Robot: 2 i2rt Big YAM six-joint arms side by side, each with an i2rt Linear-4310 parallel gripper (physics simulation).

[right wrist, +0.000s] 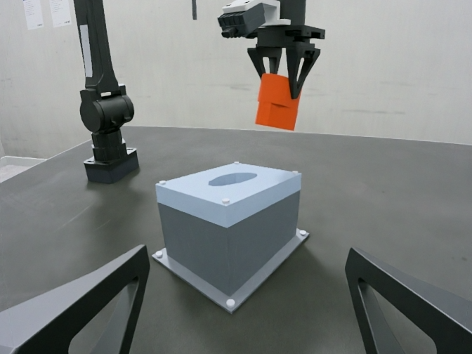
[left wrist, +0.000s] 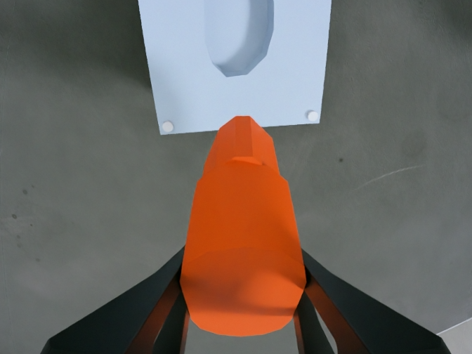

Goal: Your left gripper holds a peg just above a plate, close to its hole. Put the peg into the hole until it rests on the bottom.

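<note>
My left gripper is shut on an orange peg. The peg is stepped along its side and hangs slightly tilted in the right wrist view, well above the table, higher than the plate and behind it. A pale blue plate tops a grey block. Its long oval hole is open, with no peg in it. In the left wrist view the peg's far end overlaps the plate's near edge, away from the hole. My right gripper is open and empty, in front of the block.
The grey block stands on a thin base flange with white screws, on the dark table. Small white screw heads stick up at the plate's corners. A black arm's base stands at the back left, before a pale wall.
</note>
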